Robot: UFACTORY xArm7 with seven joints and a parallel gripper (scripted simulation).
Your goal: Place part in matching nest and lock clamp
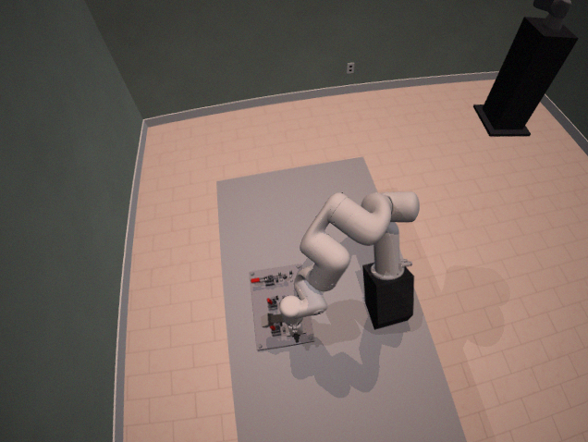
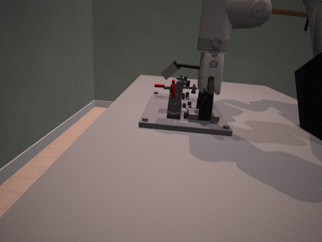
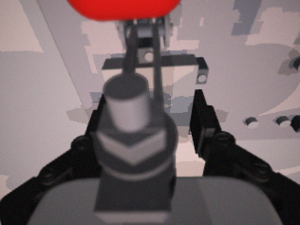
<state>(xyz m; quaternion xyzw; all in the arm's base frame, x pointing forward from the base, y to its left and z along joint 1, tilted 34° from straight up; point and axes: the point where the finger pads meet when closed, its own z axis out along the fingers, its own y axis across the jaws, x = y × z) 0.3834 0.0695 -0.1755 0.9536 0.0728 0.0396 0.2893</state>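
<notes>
My gripper is now 1 cm above the grey part. Round my hand: fixture plate 6 cm ahead, 10 cm to the right, 4 cm below.
</notes>
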